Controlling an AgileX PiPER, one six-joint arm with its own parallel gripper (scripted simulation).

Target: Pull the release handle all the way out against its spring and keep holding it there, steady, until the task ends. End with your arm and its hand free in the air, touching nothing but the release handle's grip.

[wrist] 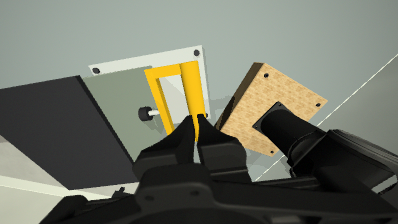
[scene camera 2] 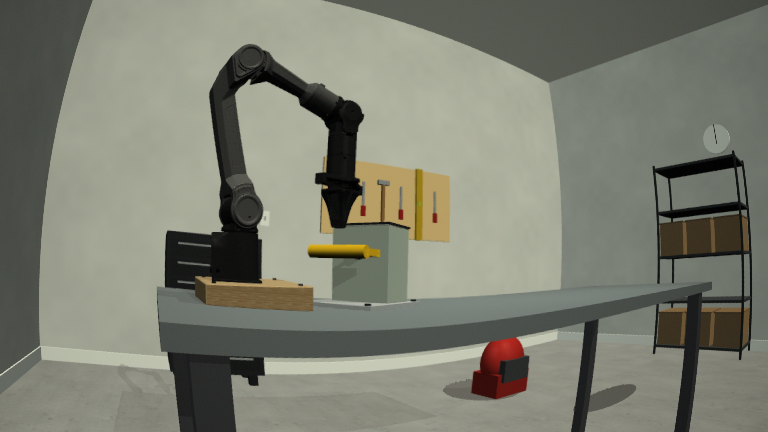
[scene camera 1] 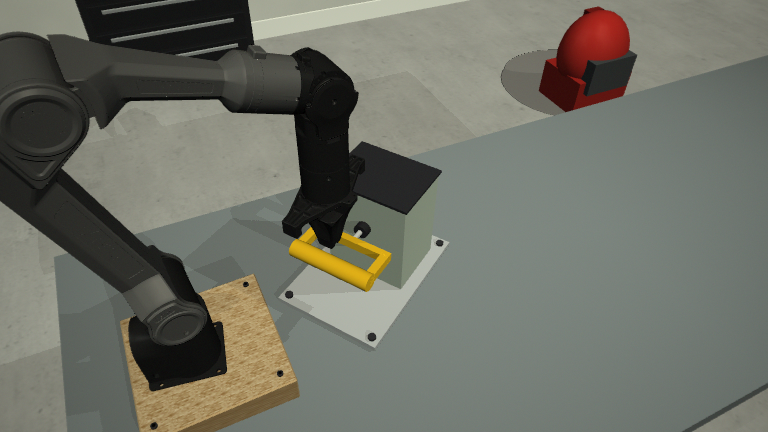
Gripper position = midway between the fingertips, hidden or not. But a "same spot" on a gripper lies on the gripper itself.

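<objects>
The wrist view shows my gripper, and I find the gripper in scene camera 1 too, as well as in scene camera 2 (338,227). On my gripper, (scene camera 1: 327,228) and (wrist: 222,132) are the same spot. There is also a yellow release handle, and on this handle (scene camera 1: 301,248) and (scene camera 2: 316,245) are the same spot.
</objects>
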